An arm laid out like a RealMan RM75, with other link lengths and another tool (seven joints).
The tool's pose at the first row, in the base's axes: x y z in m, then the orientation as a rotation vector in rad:
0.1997, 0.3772, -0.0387, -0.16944, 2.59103, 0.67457
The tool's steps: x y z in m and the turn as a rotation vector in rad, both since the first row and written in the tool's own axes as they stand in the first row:
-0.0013, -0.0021, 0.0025, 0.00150, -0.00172, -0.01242
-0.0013, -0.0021, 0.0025, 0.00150, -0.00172, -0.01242
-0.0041, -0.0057, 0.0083, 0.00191, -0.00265, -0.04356
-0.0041, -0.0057, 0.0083, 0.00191, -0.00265, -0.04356
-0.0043, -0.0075, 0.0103, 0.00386, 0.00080, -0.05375
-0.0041, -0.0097, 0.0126, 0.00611, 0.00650, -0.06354
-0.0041, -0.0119, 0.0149, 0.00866, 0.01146, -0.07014
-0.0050, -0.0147, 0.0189, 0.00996, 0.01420, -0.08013
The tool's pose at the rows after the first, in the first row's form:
0.2023, 0.3766, -0.0410, -0.18425, 2.58667, 0.66804
0.2023, 0.3766, -0.0410, -0.18425, 2.58667, 0.66804
0.2079, 0.3763, -0.0457, -0.22356, 2.57762, 0.65625
0.2079, 0.3763, -0.0457, -0.22356, 2.57762, 0.65625
0.2093, 0.3757, -0.0480, -0.23729, 2.57864, 0.65029
0.2106, 0.3749, -0.0508, -0.25130, 2.58191, 0.64424
0.2120, 0.3741, -0.0535, -0.26088, 2.58543, 0.63887
0.2150, 0.3736, -0.0574, -0.27428, 2.58546, 0.63373

